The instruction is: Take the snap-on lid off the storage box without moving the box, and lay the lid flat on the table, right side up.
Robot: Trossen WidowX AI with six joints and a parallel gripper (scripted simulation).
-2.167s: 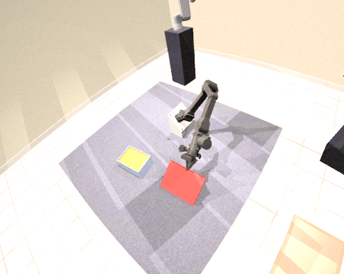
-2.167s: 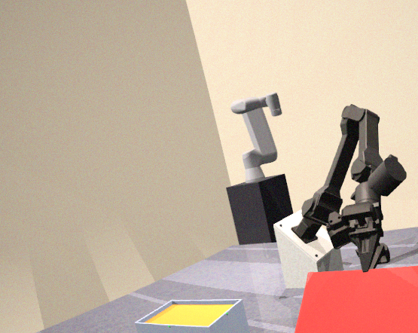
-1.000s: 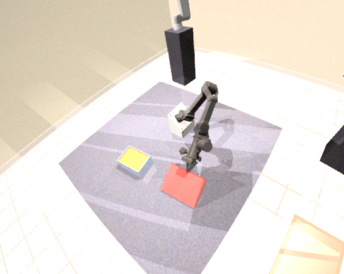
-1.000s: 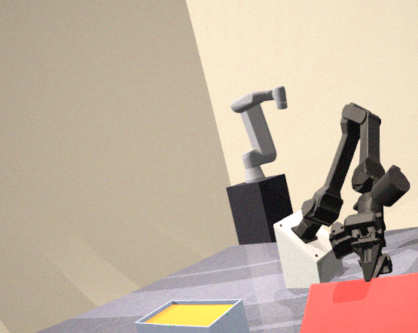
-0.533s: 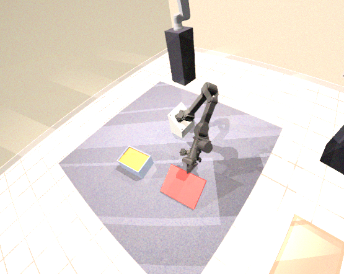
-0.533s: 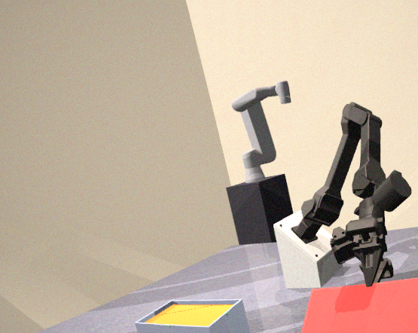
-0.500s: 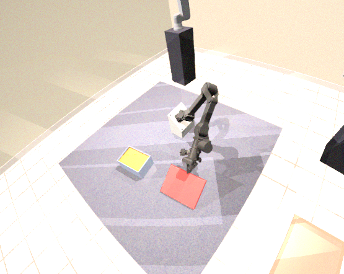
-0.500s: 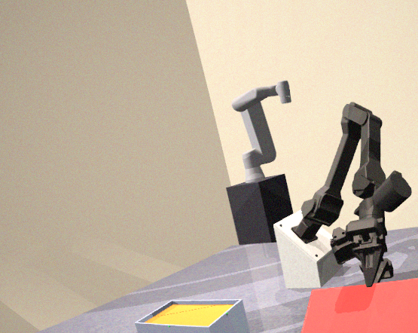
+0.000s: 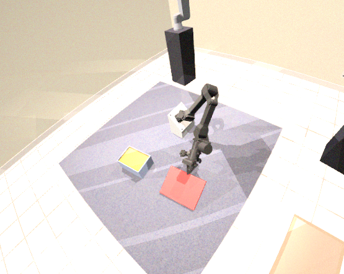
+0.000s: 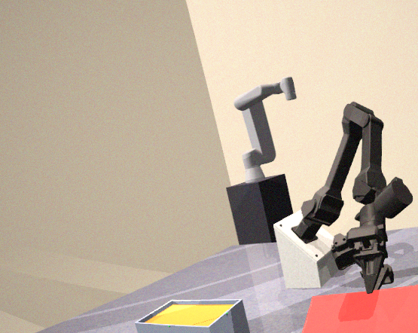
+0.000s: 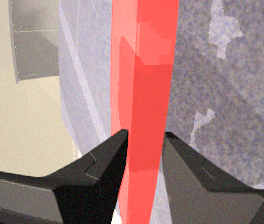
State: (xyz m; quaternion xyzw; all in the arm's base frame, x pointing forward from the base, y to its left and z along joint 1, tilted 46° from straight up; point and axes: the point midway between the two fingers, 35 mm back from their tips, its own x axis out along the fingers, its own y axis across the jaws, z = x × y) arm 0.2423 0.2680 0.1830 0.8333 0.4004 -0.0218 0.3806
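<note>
The red lid is 70 mm ahead of my gripper tip, 30 mm below it and 20 mm to the left of it. From my gripper tip the other things lie so: grey storage box (340 mm to the right, 160 mm ahead, 30 mm below).
</note>
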